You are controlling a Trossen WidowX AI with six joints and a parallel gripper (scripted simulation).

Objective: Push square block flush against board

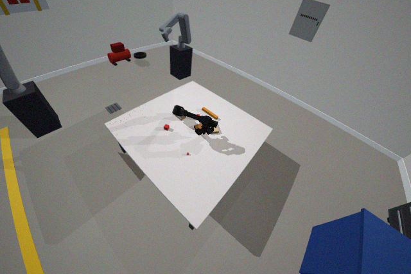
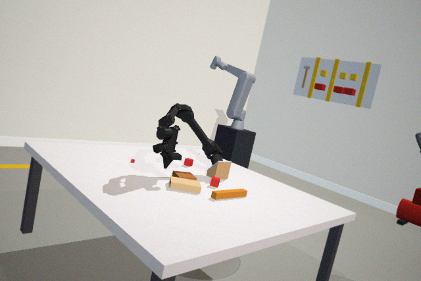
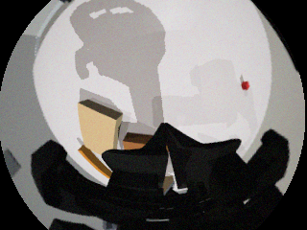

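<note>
Now: gripper tip 9 cm past the brown square block, 5 cm to the right of it and 3 cm above it. Also, from my gripper tip: tan board: 2 cm behind, 16 cm to the left, 3 cm below; then long thin orange bar: 19 cm behind, 30 cm to the left, 3 cm below; then tiny red cube: 5 cm ahead, 25 cm to the right, 4 cm below.
</note>
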